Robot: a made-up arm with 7 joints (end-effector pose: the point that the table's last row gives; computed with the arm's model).
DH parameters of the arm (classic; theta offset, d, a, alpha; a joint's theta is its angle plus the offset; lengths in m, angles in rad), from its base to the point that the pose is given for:
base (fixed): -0.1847 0 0.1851 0
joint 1: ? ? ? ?
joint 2: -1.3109 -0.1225 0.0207 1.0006
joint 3: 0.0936 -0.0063 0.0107 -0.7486
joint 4: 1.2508 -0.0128 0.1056 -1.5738
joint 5: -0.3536 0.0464 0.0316 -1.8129
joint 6: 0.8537 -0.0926 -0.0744 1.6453
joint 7: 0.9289 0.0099 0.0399 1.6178
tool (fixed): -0.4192 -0.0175 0 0
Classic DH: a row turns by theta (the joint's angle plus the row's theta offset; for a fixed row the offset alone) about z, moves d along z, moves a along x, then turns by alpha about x.
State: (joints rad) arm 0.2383 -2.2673 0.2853 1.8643 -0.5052 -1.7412 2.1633
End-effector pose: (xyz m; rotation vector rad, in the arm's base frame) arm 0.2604 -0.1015 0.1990 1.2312 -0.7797 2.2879
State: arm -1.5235 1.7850 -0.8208 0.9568 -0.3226 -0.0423 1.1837
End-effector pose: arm 0.1292 -0.0369 0.2437 0.7762 2.8866 -0.3222
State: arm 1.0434 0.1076 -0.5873 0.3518 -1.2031 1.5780 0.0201
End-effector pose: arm 0.2714 0.0946 0.1812 1.4883 0.4052 0.3501
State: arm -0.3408 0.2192 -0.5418 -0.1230 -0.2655 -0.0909 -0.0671
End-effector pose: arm 0.3651 -0.1725 0.1624 -0.6090 -0.5953 -1.4091
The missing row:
joint 1: 0.1847 0.207 0.101 -1.5708
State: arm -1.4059 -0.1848 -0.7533 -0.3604 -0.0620 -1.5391 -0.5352
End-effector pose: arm 0.1191 -0.2118 0.2932 -1.5249 0.4480 -1.8784
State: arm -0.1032 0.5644 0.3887 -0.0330 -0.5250 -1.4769 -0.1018
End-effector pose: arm 0.3028 -0.1625 0.1639 -2.0487 -0.0182 0.9639
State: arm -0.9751 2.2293 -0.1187 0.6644 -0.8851 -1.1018 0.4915
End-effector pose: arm 0.0742 -0.1717 0.2089 -0.0058 1.3889 1.1446
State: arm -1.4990 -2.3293 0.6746 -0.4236 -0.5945 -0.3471 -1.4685
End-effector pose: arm 0.0920 -0.1785 0.2892 2.1127 0.2854 -0.8284
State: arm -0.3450 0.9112 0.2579 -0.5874 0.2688 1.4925 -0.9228
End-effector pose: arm 0.3762 -0.1116 0.0783 -0.4962 -1.8056 -1.5021
